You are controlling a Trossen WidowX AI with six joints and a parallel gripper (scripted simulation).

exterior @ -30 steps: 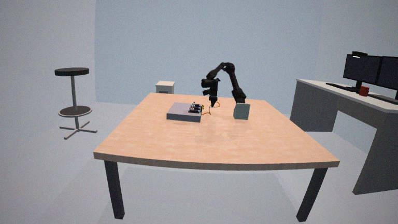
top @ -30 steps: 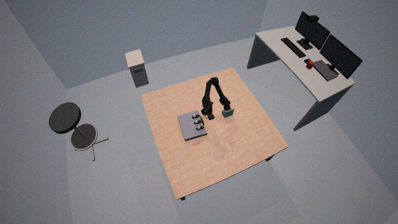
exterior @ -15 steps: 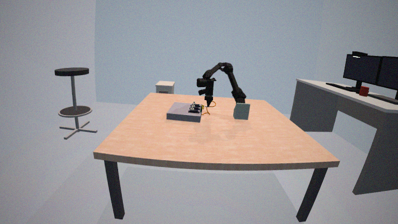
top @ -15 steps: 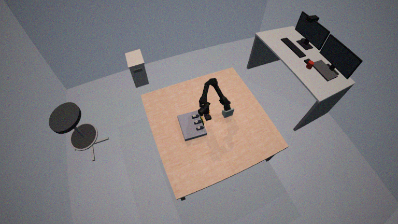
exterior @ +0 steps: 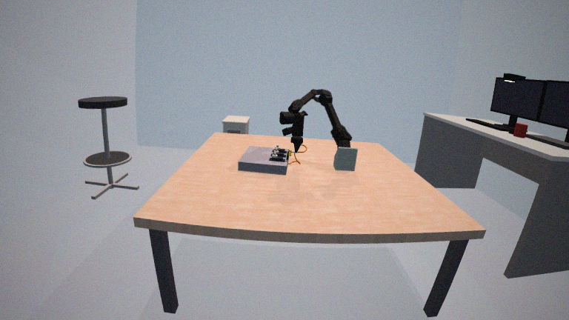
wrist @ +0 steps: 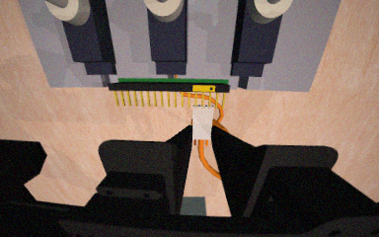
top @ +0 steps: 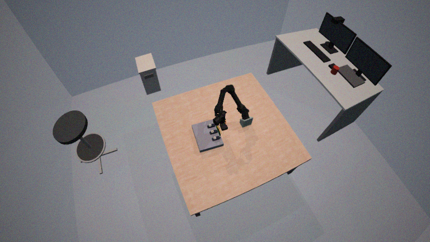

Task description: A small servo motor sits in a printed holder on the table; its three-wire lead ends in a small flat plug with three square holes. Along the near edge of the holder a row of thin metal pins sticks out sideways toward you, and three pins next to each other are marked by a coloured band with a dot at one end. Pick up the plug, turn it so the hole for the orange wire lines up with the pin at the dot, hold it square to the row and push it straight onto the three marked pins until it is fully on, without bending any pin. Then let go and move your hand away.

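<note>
My gripper tip is now 4 cm short of the yellow marked band. The rest, counted from my gripper tip: grey printed holder: 20 cm ahead, 1 cm to the left, 5 cm below.
</note>
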